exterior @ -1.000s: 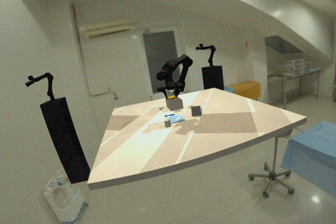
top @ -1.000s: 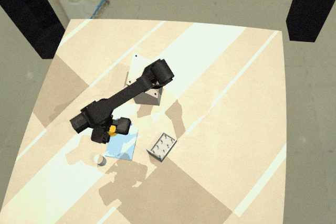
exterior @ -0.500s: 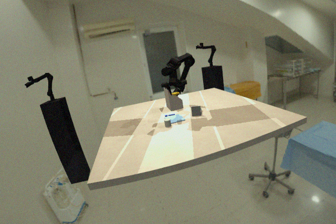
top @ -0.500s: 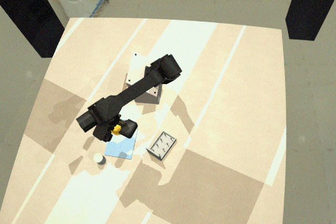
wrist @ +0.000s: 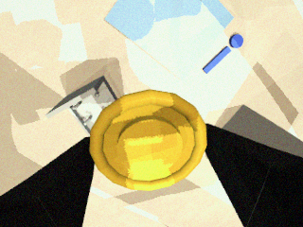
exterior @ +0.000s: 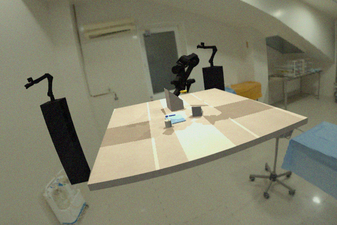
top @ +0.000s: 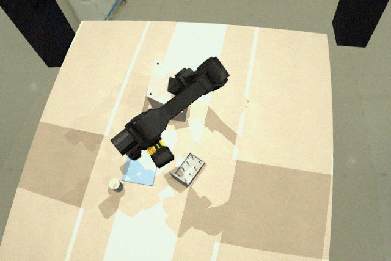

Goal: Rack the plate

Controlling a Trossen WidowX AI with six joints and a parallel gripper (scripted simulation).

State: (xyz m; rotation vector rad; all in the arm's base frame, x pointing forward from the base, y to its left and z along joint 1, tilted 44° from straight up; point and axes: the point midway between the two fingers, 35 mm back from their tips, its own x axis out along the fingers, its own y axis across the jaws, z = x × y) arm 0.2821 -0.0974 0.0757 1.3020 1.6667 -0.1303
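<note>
My gripper tip is 10 mm short of the dish rack, 90 mm to the right of it and 170 mm above it. The rest, counted from my gripper tip: blue spoon: 100 mm behind, 120 mm to the right, 190 mm below; plate: 10 mm above; light blue mat: 100 mm to the right, 190 mm below.
</note>
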